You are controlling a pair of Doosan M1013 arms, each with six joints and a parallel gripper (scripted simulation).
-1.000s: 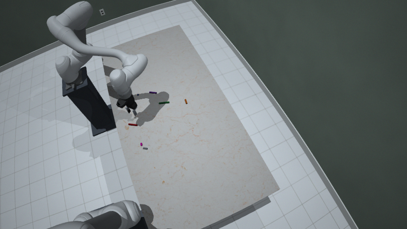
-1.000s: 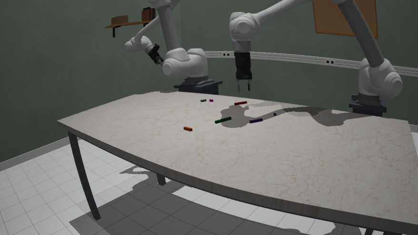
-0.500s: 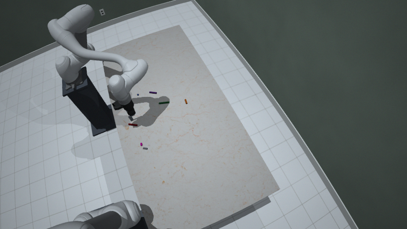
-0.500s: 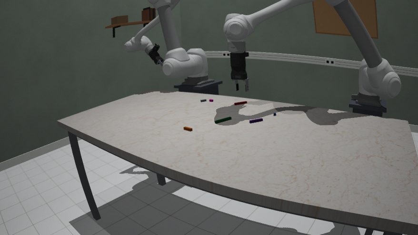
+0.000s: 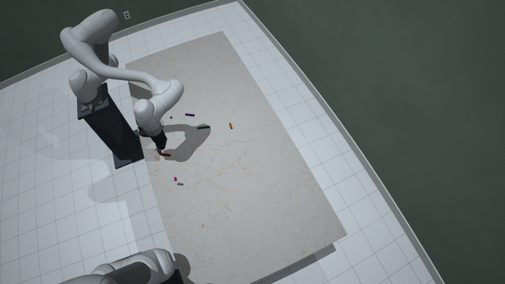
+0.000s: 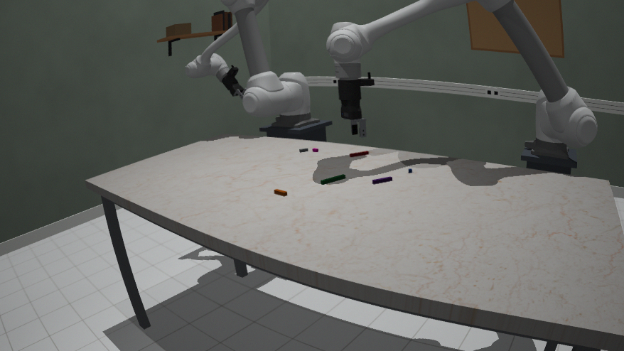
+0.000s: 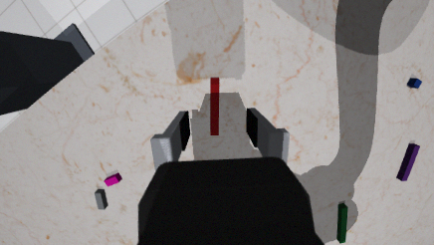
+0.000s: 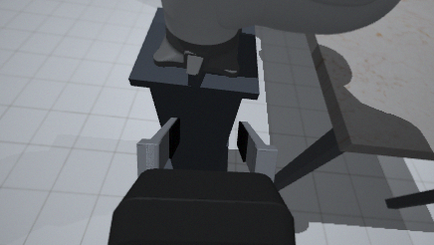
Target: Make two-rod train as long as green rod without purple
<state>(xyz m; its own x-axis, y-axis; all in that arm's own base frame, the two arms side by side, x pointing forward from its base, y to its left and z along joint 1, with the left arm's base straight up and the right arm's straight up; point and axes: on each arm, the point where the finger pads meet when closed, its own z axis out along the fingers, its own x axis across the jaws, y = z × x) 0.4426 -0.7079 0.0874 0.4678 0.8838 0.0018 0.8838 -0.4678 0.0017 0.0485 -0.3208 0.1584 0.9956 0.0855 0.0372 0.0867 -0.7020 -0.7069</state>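
The red rod lies 8 cm below my left hand. From my left hand the other things lie so: magenta rod 18 cm to the right, 8 cm below, 1 cm ahead; grey rod 22 cm to the right, 8 cm below, 3 cm ahead; blue rod 25 cm to the left, 11 cm ahead, 8 cm below.
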